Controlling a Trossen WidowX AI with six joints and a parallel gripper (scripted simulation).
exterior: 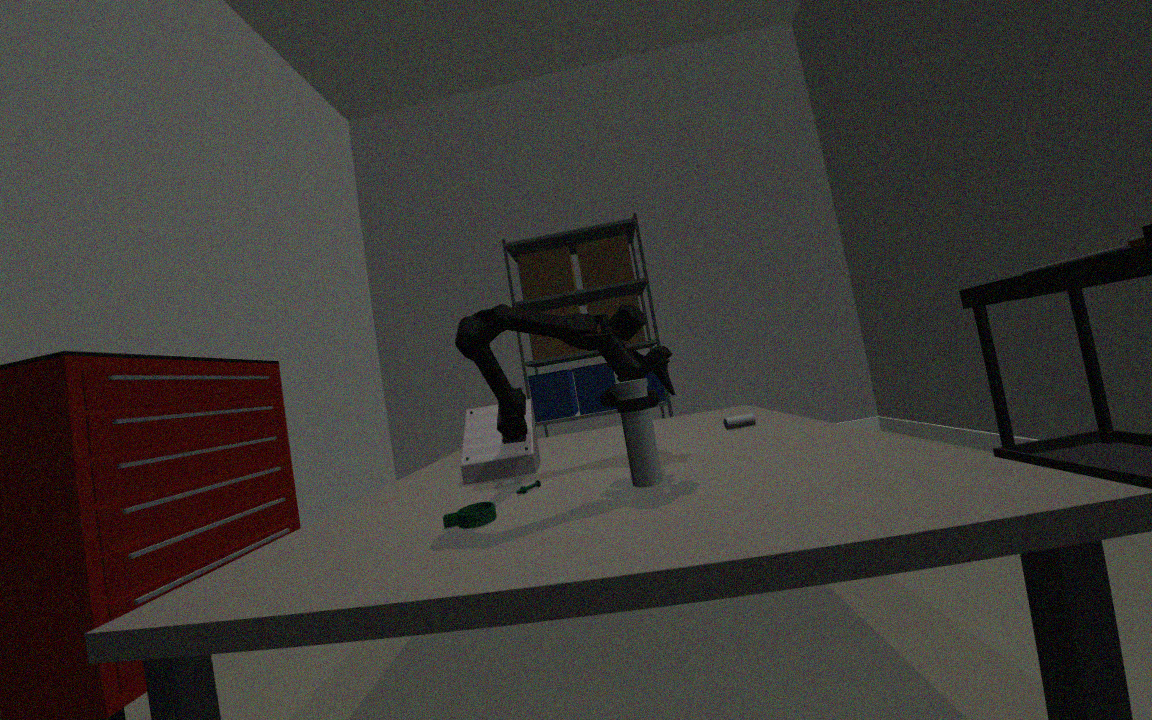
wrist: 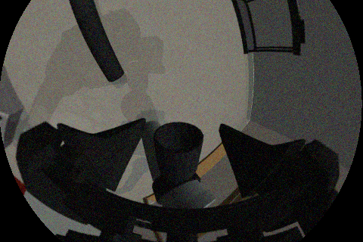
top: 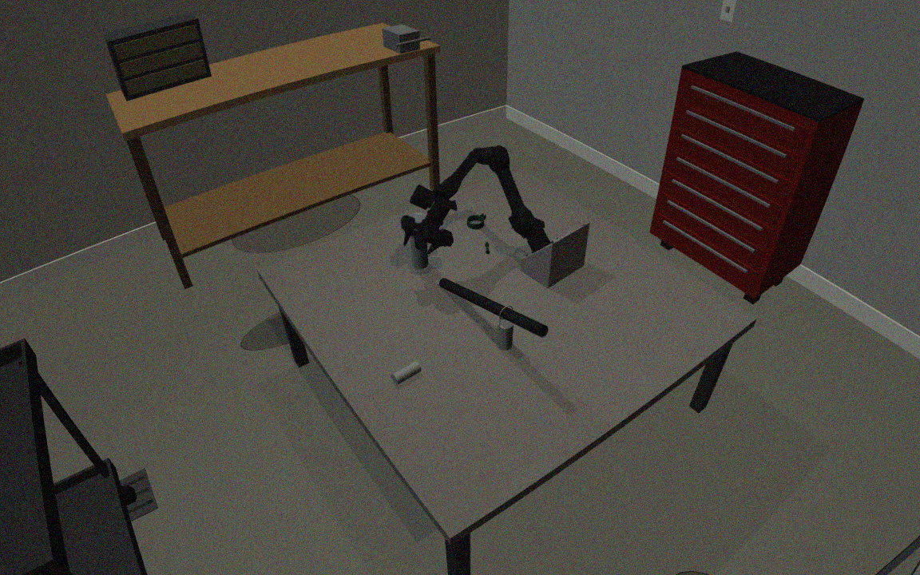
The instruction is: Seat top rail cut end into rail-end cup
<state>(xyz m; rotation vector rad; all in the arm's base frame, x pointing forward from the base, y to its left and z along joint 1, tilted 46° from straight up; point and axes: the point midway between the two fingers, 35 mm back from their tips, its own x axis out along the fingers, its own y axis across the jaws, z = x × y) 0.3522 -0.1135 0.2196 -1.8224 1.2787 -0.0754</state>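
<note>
The dark rail-end cup is 30 mm behind my gripper tip, 20 mm above it and 10 mm to the right of it. From my gripper tip the other things lie so: loop cap (440 mm to the left, 30 mm below, 20 mm behind); then green ring (390 mm behind, 140 mm to the right, 120 mm below); then small green bolt (310 mm behind, 130 mm below, 20 mm to the left).
</note>
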